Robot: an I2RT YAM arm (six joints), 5 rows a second.
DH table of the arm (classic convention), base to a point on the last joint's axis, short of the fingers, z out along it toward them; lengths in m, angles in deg. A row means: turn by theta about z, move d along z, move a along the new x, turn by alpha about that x. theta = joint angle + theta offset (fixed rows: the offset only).
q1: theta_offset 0  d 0.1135  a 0.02  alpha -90
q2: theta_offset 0  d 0  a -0.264  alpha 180
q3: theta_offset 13.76  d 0  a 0.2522  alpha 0
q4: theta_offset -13.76  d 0  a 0.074  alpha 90
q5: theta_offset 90  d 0  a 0  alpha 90
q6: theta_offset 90  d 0.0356  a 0  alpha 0
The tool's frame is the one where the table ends.
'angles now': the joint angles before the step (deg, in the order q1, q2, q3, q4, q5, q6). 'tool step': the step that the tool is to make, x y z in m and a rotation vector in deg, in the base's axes. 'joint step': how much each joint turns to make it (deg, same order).
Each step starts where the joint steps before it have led.
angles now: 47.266, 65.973, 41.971, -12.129, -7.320, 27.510
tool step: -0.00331, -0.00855, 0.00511, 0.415, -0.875, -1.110
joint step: -0.727, -2.652, -0.585, -1.174, 0.518, -0.066
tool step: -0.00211, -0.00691, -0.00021, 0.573, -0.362, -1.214
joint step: -0.742, -1.877, -1.257, 0.088, 0.309, 0.384
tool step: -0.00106, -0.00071, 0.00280, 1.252, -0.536, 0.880
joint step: -0.100, -0.699, -0.166, 0.721, -1.086, -0.141
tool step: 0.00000, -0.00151, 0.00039, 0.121, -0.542, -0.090
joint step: -0.257, -0.403, -0.258, 0.275, 0.025, -0.348
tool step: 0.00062, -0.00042, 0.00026, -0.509, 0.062, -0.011
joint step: -0.177, 0.127, 0.286, -0.612, 0.032, -0.357
